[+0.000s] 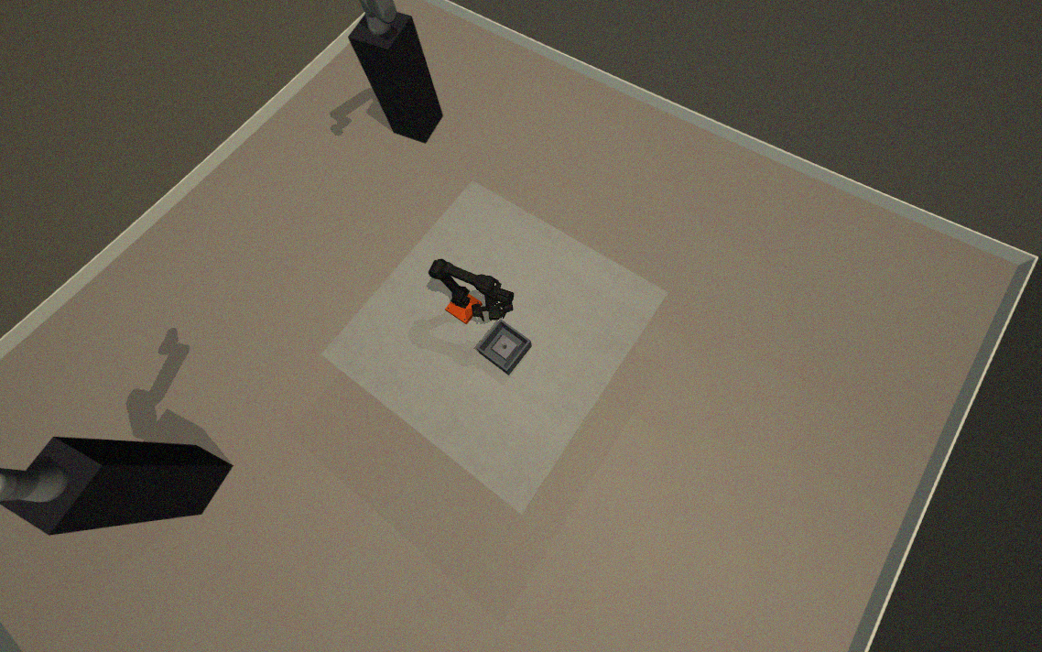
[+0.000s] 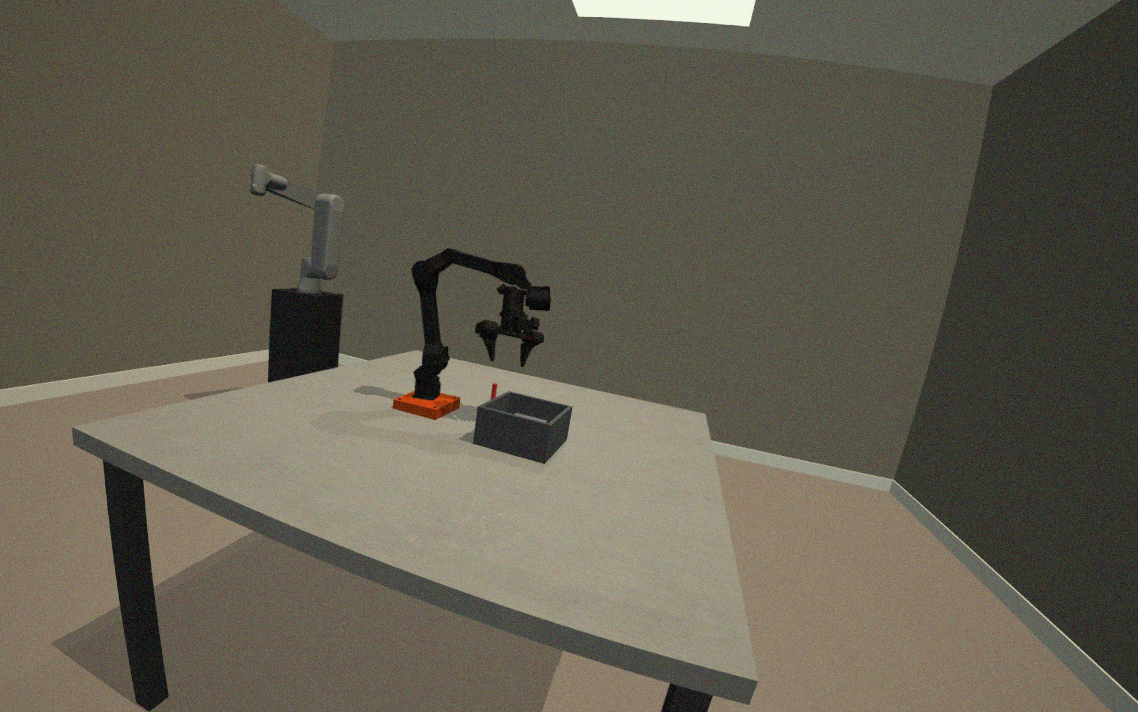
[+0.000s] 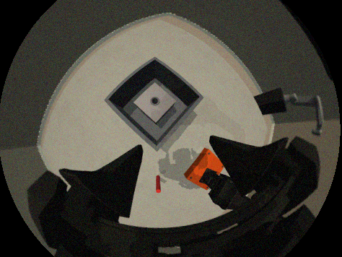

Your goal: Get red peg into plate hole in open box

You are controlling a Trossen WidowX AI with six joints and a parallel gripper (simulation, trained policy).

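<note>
The red peg lies 150 mm to the left of my gripper tip, 140 mm below it and 50 mm behind it. Also, from my gripper tip: grey plate (140 mm below, 80 mm ahead, 70 mm to the right); dark grey box (160 mm below, 80 mm ahead, 70 mm to the right).
</note>
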